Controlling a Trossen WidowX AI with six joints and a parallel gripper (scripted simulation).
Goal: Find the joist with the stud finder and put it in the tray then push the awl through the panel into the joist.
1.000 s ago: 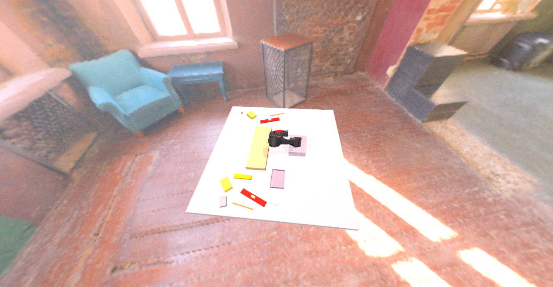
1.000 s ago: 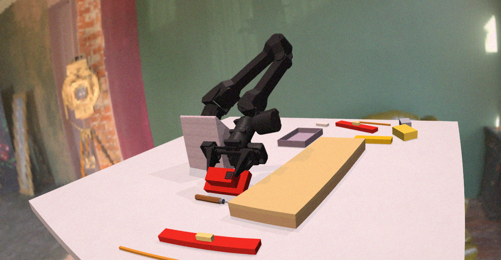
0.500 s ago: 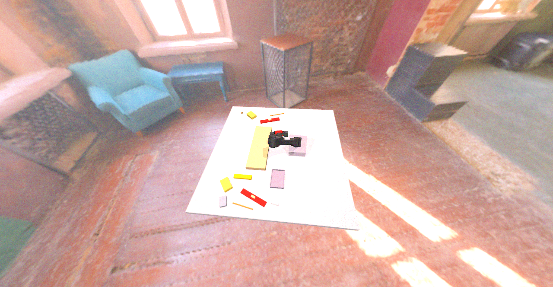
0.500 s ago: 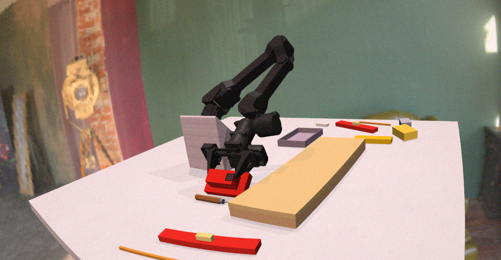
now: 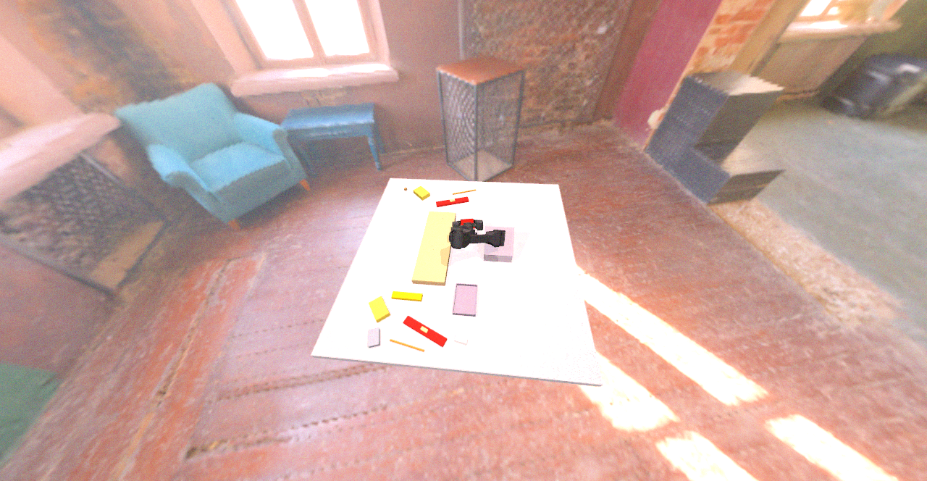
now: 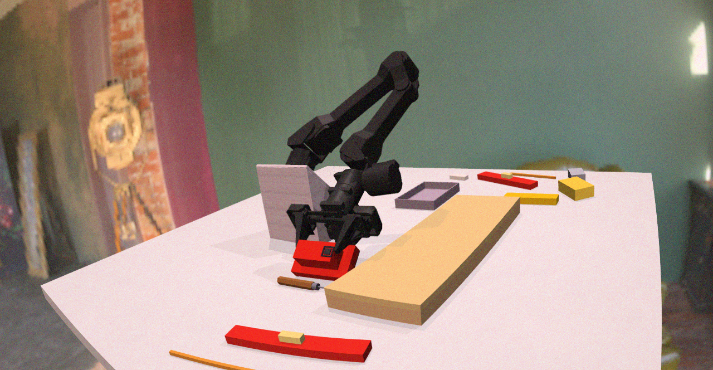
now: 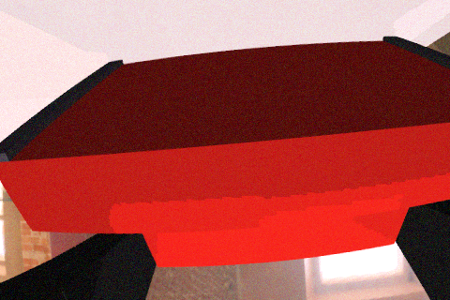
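Right now my gripper tip is 1 cm short of the red stud finder and 1 cm above it. Also, from my gripper tip: awl: 1 cm ahead, 4 cm to the right, 5 cm below; grey tray: 4 cm behind, 51 cm to the left, 5 cm below; square light: 3 cm ahead.
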